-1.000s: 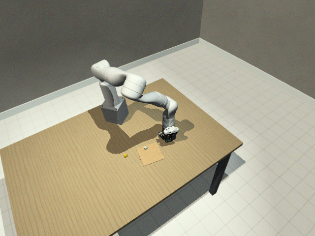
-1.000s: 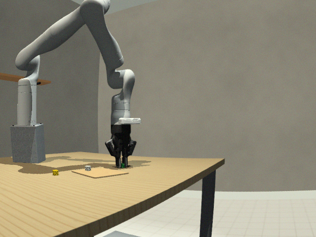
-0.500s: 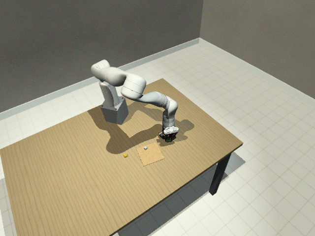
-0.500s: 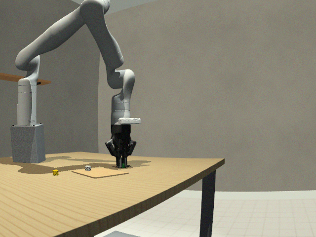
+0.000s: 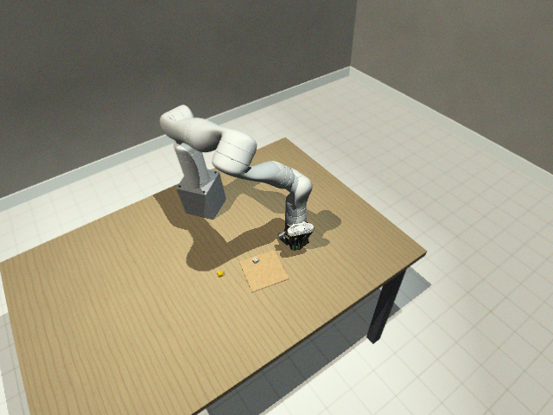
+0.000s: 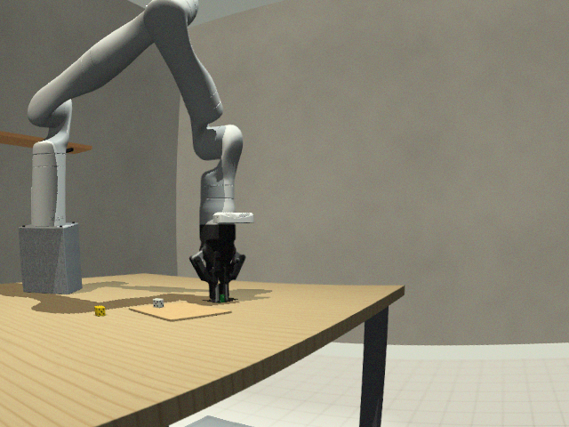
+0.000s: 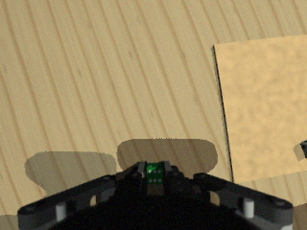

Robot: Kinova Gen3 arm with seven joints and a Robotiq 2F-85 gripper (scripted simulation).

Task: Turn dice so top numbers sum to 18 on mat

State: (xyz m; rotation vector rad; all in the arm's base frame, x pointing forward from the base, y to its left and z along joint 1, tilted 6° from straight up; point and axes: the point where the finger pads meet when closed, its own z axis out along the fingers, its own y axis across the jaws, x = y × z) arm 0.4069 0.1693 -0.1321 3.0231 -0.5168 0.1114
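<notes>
Now: the tan mat 15 cm to the right of my hand, 2 cm below it and 1 cm ahead of it. Round my hand: yellow die: 29 cm to the right, 6 cm behind, 1 cm below; white die: 16 cm to the right, 4 cm behind, 1 cm below; green die: 1 cm below.
</notes>
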